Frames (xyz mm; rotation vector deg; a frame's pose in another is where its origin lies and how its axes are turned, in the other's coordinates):
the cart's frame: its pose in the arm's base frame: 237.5 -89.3 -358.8 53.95 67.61 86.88
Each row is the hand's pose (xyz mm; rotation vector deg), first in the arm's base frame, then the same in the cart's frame.
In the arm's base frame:
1: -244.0 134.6 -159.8 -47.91 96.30 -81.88
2: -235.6 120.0 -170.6 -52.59 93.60 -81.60
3: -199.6 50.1 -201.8 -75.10 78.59 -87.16
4: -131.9 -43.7 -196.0 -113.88 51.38 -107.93
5: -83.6 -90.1 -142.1 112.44 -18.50 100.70
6: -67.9 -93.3 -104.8 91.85 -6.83 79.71
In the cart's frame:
1: 336.2 285.3 -356.6 66.49 21.13 -162.55
2: 319.9 273.9 -354.5 62.24 23.33 -166.28
3: 242.9 240.5 -343.9 -39.07 -28.80 156.92
4: 135.7 237.6 -300.3 -17.93 -36.80 118.98
5: 79.8 282.5 -252.7 -16.72 -46.77 69.41
6: 73.5 315.5 -229.9 -21.76 -54.62 37.82

